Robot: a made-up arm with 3 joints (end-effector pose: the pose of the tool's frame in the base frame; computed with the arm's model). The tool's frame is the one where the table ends. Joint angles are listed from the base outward.
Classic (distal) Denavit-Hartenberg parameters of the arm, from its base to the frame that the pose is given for. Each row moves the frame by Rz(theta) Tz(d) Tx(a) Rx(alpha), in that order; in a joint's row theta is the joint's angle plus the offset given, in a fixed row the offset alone. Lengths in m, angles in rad.
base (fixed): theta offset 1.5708  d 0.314  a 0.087  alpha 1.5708
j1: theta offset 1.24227  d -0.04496  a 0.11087  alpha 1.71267
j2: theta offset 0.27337  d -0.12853  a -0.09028  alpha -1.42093
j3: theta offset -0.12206  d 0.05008  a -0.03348  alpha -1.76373
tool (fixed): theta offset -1.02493  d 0.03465  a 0  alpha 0
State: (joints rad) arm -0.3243 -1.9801 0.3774
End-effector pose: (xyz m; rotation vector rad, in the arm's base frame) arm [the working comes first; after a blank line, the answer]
Working (the frame after each row of the table, in the pose's form):
after base (fixed): 0.0000 0.0870 0.3140 1.2092 1.2092 1.2092
after j1: -0.0450 0.1543 0.4021 -1.5748 -1.6894 -0.6906
after j2: 0.0618 0.0708 0.4814 0.1432 -1.1459 -2.7370
after j3: 0.0848 0.1178 0.5111 -0.4552 1.3045 -2.5346

0.0982 0.0921 0.5302 0.9377 -0.8267 2.1628
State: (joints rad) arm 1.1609 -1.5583 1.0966
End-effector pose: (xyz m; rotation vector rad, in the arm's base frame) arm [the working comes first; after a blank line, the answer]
Working (the frame after each row of the table, in the pose's form):
after base (fixed): 0.0000 0.0870 0.3140 1.2092 1.2092 1.2092
after j1: -0.0450 0.0050 0.3886 -0.4673 -0.6775 -1.4385
after j2: 0.0590 -0.0536 0.2865 -0.2681 0.9330 -2.7148
after j3: 0.0846 -0.0557 0.3409 -0.9640 2.0156 -0.5909

0.1131 -0.0579 0.3214 -1.9845 1.3936 -1.1012
